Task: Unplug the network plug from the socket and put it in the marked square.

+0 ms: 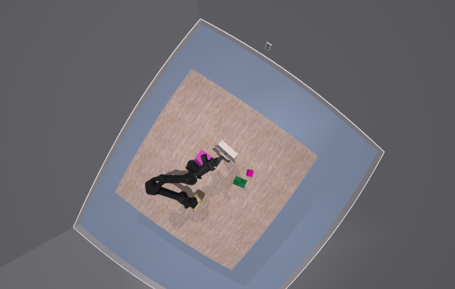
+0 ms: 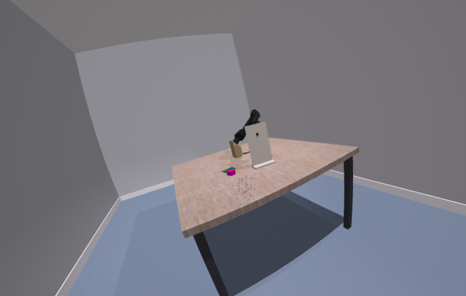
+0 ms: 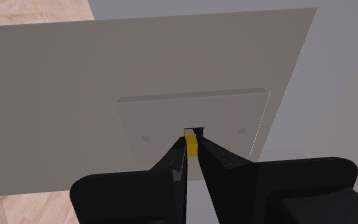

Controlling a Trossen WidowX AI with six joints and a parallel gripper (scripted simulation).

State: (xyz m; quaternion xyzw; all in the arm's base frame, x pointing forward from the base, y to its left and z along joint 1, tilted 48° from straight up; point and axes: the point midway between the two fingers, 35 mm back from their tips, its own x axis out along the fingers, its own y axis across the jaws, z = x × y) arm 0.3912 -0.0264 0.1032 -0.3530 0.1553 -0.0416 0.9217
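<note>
Right now my gripper tip is 23 cm above the flat magenta square, 14 cm past it and 10 cm to the right of it. The rest, counted from my gripper tip: upright grey panel: 9 cm below, 3 cm ahead; then thin pale tab: 1 cm ahead; then yellow plug: 1 cm ahead.
</note>
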